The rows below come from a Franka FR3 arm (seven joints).
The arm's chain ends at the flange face. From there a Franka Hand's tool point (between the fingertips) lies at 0.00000 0.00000 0.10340 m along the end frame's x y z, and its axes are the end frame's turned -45 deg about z.
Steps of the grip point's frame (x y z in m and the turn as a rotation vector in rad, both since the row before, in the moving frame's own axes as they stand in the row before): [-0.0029, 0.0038, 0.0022, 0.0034, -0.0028, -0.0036]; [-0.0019, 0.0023, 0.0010, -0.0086, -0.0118, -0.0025]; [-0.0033, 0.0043, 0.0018, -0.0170, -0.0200, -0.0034]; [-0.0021, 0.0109, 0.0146, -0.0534, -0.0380, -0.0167]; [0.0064, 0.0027, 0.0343, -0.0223, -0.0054, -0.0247]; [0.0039, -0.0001, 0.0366, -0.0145, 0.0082, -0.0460]
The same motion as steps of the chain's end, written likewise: [0.0011, 0.0048, 0.0022, 0.0004, -0.0044, -0.0036]; [0.0005, 0.0015, 0.0010, -0.0144, -0.0023, -0.0025]; [0.0009, 0.0027, 0.0018, -0.0262, -0.0021, -0.0034]; [0.0050, 0.0025, 0.0148, -0.0646, 0.0109, -0.0167]; [0.0052, -0.0046, 0.0343, -0.0196, 0.0120, -0.0247]; [0.0010, -0.0033, 0.0366, -0.0045, 0.0161, -0.0460]
